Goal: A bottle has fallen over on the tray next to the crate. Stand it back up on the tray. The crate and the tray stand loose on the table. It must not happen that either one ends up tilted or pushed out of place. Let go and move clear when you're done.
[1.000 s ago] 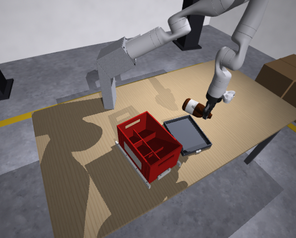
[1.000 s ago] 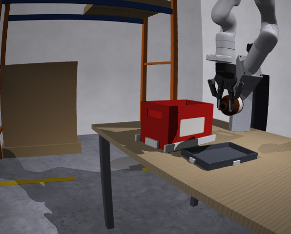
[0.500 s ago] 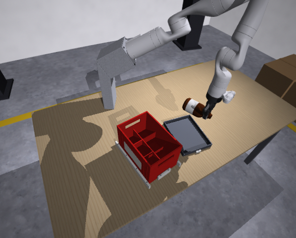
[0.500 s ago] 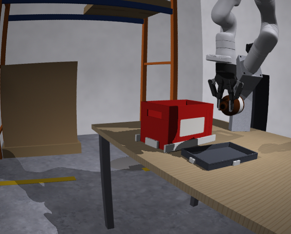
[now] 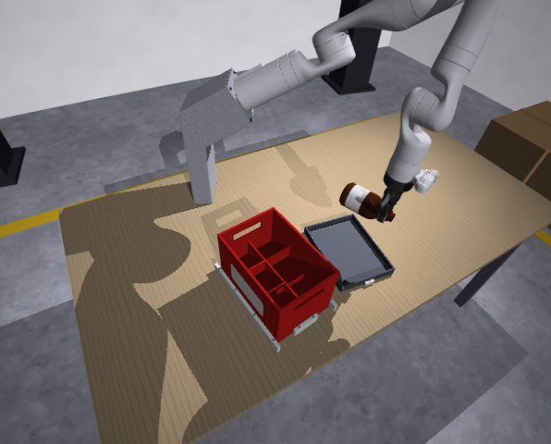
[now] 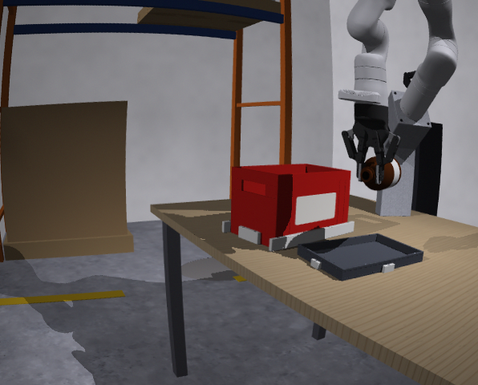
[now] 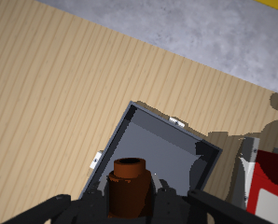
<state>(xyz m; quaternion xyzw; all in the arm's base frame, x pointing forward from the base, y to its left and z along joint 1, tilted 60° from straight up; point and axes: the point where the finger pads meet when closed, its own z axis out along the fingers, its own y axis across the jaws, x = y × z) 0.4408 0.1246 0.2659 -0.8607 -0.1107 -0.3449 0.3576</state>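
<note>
Now: hand 40 mm past the brown bottle and 30 mm to the left of it. Round my hand: dark grey tray 190 mm below, 50 mm to the right, 40 mm behind; then red crate 330 mm to the right, 120 mm below, 20 mm ahead.
</note>
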